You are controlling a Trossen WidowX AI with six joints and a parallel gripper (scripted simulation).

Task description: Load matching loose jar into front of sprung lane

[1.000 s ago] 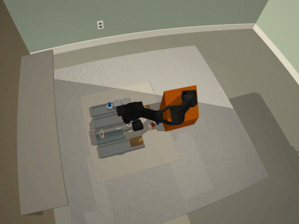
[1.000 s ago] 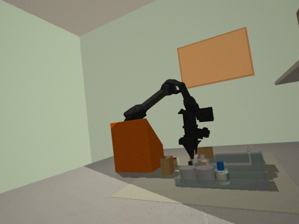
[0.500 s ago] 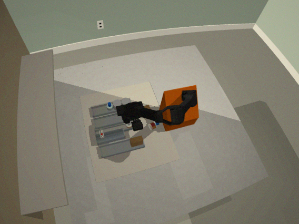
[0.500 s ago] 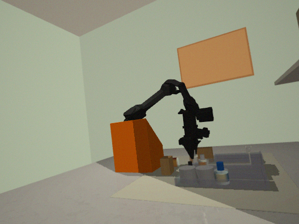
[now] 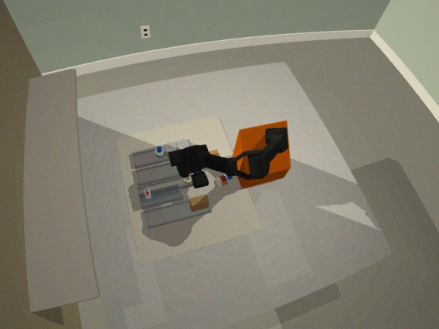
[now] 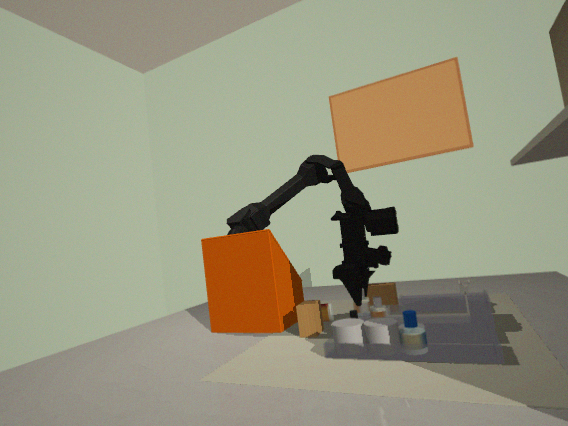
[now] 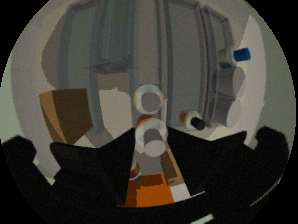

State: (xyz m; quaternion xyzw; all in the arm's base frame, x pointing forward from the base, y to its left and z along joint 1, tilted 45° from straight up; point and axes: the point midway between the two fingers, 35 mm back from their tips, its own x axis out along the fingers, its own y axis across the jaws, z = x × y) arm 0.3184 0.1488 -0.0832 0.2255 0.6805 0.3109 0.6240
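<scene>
Right now the jar is 13 cm behind my gripper tip, 3 cm to the left of it and 3 cm below it. Round my gripper tip: grey lane rack 14 cm ahead, 4 cm to the left, 3 cm below; then white pusher rod 14 cm ahead, 5 cm to the left; then cardboard box 1 cm ahead, 13 cm to the left, 1 cm below.
</scene>
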